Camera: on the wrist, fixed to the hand. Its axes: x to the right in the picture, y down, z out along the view.
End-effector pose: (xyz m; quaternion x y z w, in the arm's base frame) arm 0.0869 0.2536 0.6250 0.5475 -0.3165 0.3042 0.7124
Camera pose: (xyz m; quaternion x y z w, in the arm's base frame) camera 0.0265 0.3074 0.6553 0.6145 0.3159 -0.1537 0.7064
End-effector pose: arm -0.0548 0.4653 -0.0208 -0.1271 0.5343 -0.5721 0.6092
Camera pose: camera -0.0410 0.5143 -0.0905 0.2962 -0.3341 0.8930 0.0560
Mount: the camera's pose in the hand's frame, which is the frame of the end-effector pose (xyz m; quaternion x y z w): -0.0087 0.0765 -0.0391 0.0984 0.1775 -0.6918 0.6929
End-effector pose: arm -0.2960 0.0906 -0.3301 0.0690 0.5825 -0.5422 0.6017
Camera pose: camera -0.2621 0.1543 -0.3775 0.1997 -0.5048 0.8370 0.0684
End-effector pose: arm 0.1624 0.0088 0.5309 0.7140 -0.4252 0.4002 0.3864
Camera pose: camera 0.0800 0.0203 0.5541 0.7559 0.3073 0.1786 0.5498
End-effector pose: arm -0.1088 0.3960 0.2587 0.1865 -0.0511 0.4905 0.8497
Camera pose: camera -0.1823 0.4376 0.2406 0.1611 0.2927 -0.2098 0.9189
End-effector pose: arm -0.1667 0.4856 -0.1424 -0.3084 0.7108 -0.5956 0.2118
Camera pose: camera -0.2008 0.5273 -0.2099 0.5789 -0.2582 0.6840 0.3611
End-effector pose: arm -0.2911 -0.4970 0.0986 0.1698 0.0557 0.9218 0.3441
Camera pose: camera -0.3458 -0.5600 0.0764 -0.0506 0.3079 0.4253 0.8496
